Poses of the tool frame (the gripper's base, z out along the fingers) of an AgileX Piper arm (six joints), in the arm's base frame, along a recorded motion.
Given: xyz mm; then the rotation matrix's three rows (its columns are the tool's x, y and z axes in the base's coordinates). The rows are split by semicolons.
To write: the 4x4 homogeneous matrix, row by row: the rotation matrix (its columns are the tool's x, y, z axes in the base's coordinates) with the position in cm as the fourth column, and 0 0 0 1 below. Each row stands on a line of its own. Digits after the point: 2 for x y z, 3 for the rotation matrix.
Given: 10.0, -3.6, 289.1; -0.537, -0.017, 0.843; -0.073, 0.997, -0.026; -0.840, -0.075, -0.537
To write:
-0.537, -0.017, 0.843, 1.00
-0.073, 0.997, -0.026, -0.36
-0.840, -0.075, -0.537, 28.91
0, 0, 0, 1

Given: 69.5, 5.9, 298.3; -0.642, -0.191, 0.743; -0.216, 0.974, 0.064; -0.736, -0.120, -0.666
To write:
-0.642, -0.191, 0.743, 6.95
-0.216, 0.974, 0.064, 0.59
-0.736, -0.120, -0.666, 29.83
0, 0, 0, 1

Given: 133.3, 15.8, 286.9; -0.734, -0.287, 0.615; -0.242, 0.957, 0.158; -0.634, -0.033, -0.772
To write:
-0.734, -0.287, 0.615, 13.33
-0.242, 0.957, 0.158, 1.58
-0.634, -0.033, -0.772, 28.69
0, 0, 0, 1

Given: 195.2, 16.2, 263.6; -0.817, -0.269, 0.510; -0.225, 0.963, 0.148; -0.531, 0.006, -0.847
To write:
-0.817, -0.269, 0.510, 19.52
-0.225, 0.963, 0.148, 1.62
-0.531, 0.006, -0.847, 26.36
0, 0, 0, 1

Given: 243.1, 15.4, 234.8; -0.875, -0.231, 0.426; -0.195, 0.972, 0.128; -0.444, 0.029, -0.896
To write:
-0.875, -0.231, 0.426, 24.31
-0.195, 0.972, 0.128, 1.54
-0.444, 0.029, -0.896, 23.48
0, 0, 0, 1

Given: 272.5, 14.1, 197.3; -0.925, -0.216, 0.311; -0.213, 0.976, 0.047; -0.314, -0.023, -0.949
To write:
-0.925, -0.216, 0.311, 27.25
-0.213, 0.976, 0.047, 1.41
-0.314, -0.023, -0.949, 19.73
0, 0, 0, 1

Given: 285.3, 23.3, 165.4; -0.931, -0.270, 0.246; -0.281, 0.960, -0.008; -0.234, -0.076, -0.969
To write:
-0.931, -0.270, 0.246, 28.53
-0.281, 0.960, -0.008, 2.33
-0.234, -0.076, -0.969, 16.54
0, 0, 0, 1

